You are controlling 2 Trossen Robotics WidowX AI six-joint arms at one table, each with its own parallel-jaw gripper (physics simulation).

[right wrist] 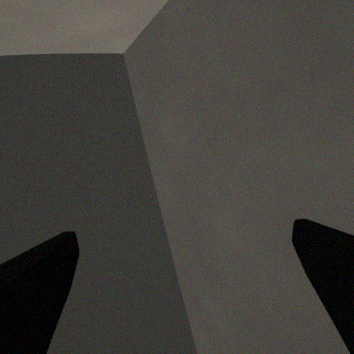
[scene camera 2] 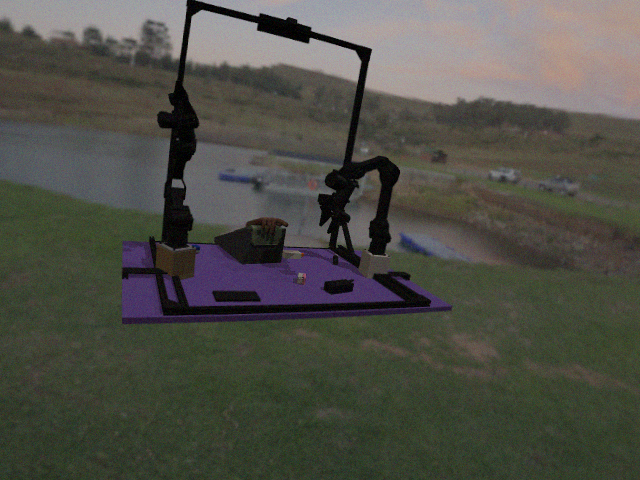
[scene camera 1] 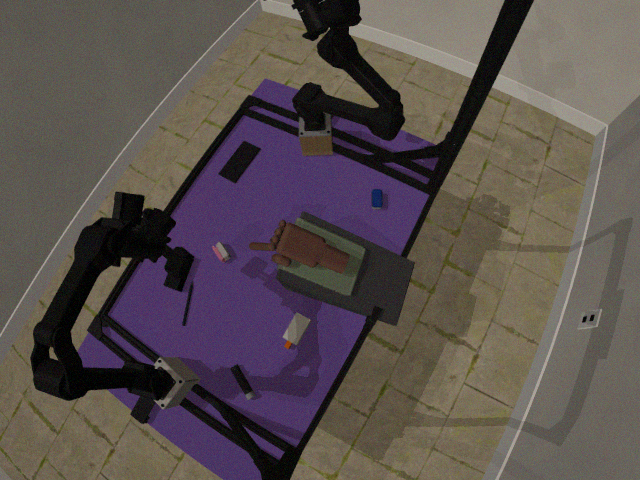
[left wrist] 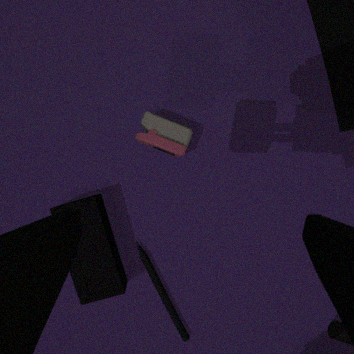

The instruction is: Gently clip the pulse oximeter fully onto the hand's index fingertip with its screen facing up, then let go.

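Frame: origin at the left arm's base, x ahead, y left, z up, level; centimetres.
Where they show: left gripper, fingertip midpoint: point(scene camera 2: 323, 229) point(scene camera 1: 181, 248) point(left wrist: 194, 223); right gripper, fingertip midpoint: point(right wrist: 186, 236) point(scene camera 2: 180, 87); left arm's base at its link origin: point(scene camera 2: 376, 253) point(scene camera 1: 161, 383); right arm's base at its link origin: point(scene camera 2: 176, 245) point(scene camera 1: 314, 122).
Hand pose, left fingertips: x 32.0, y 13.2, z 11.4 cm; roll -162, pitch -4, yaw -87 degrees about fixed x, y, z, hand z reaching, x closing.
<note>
Things, the pixels of their top centre, and the offset from my left fingertips.
- pulse oximeter at its top centre: point(left wrist: 164, 133) point(scene camera 1: 219, 250) point(scene camera 2: 302, 274) dx +6.0, dy +0.8, dz -18.7 cm
- black box at its top centre: point(left wrist: 86, 251) point(scene camera 1: 176, 270) point(scene camera 2: 339, 282) dx -7.1, dy +7.9, dz -18.4 cm
- pen at its top centre: point(left wrist: 161, 293) point(scene camera 1: 187, 302) dx -12.5, dy -0.4, dz -21.0 cm
- black slab at its top centre: point(scene camera 2: 236, 295) point(scene camera 1: 239, 160) dx +33.6, dy +18.0, dz -21.1 cm
- blue item at its top centre: point(scene camera 1: 377, 196) dx +47.1, dy -28.0, dz -18.7 cm
- white box at its top centre: point(scene camera 1: 294, 331) point(scene camera 2: 293, 251) dx +0.9, dy -31.9, dz -19.1 cm
- black cylinder at its top centre: point(scene camera 1: 241, 382) dx -19.3, dy -28.7, dz -19.2 cm
The pulse oximeter point(scene camera 1: 221, 251) point(scene camera 2: 301, 277) point(left wrist: 166, 134), pale grey-white with a pink part along one side, lies on the purple mat. Its screen cannot be made out. The brown hand point(scene camera 1: 305, 245) point(scene camera 2: 267, 223) rests on a green pad, with the index finger point(scene camera 1: 261, 246) extended toward the oximeter's side and nothing on its tip. My left gripper point(left wrist: 194, 223) point(scene camera 2: 327, 222) is open and empty, above the mat; the oximeter shows beyond its fingertips in the left wrist view. My right gripper point(right wrist: 186, 236) is open and empty, raised far from the oximeter and facing the walls.
A dark wedge stand point(scene camera 1: 385, 279) point(scene camera 2: 248, 253) bears the hand. A black box point(scene camera 1: 178, 268) point(left wrist: 97, 255) and pen point(scene camera 1: 188, 304) point(left wrist: 162, 290) lie near the oximeter. A black slab point(scene camera 1: 239, 161), blue item point(scene camera 1: 377, 198), white box point(scene camera 1: 296, 329) and black cylinder point(scene camera 1: 242, 382) lie farther off.
</note>
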